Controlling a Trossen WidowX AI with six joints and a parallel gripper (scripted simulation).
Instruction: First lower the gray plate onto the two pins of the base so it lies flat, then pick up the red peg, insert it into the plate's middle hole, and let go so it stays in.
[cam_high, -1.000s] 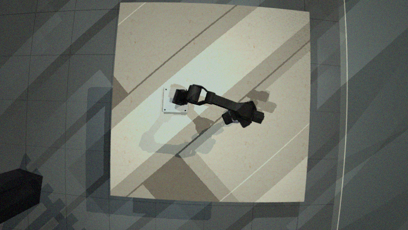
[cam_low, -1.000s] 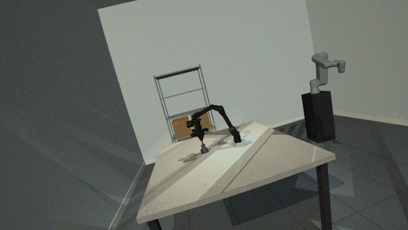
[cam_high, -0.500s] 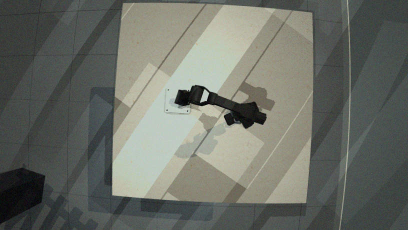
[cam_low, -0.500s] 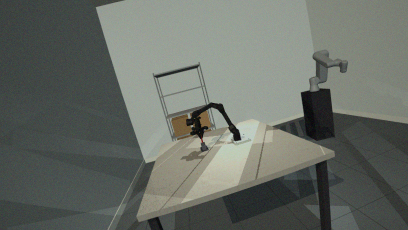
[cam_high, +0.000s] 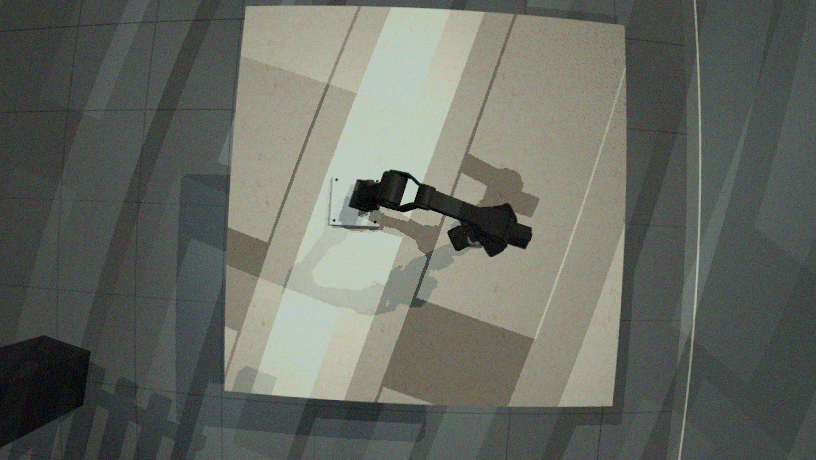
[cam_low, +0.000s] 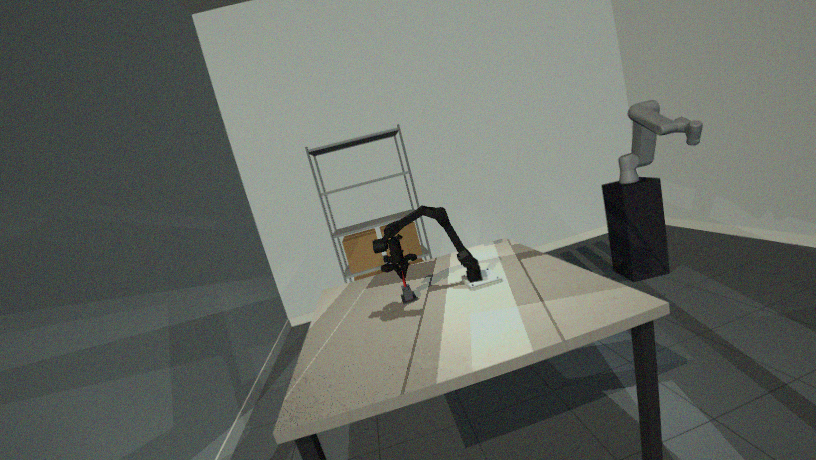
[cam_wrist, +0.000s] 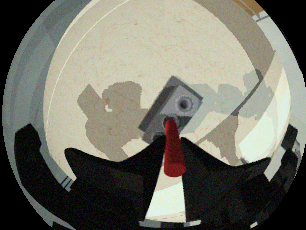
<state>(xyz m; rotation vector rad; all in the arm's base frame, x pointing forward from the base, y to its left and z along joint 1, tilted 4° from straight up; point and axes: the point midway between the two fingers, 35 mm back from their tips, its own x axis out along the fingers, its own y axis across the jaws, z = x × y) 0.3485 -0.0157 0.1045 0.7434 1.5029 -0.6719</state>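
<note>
The gray plate lies 6 cm below my gripper tip. Round my gripper tip: dark base 10 cm below; then red peg right at my gripper tip.
</note>
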